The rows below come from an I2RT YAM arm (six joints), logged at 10 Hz.
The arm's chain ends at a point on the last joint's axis. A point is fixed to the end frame.
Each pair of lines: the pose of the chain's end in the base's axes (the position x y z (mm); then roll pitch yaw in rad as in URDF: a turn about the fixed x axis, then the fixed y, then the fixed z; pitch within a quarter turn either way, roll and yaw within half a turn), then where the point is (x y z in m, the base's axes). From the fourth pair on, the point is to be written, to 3 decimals.
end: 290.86, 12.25, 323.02, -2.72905, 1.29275, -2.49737
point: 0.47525 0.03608 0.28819
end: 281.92, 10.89, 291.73, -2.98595, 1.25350, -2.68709
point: 0.46168 0.04672 0.24500
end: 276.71, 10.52, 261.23, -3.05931, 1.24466, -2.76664
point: 0.45598 0.04541 0.21200
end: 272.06, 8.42, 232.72, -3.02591, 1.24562, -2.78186
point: 0.453 0.034 0.184
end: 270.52, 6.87, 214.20, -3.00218, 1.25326, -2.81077
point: 0.453 0.023 0.167
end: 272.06, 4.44, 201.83, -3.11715, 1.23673, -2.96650
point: 0.454 0.014 0.151
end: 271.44, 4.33, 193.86, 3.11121, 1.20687, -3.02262
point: 0.452 0.014 0.137
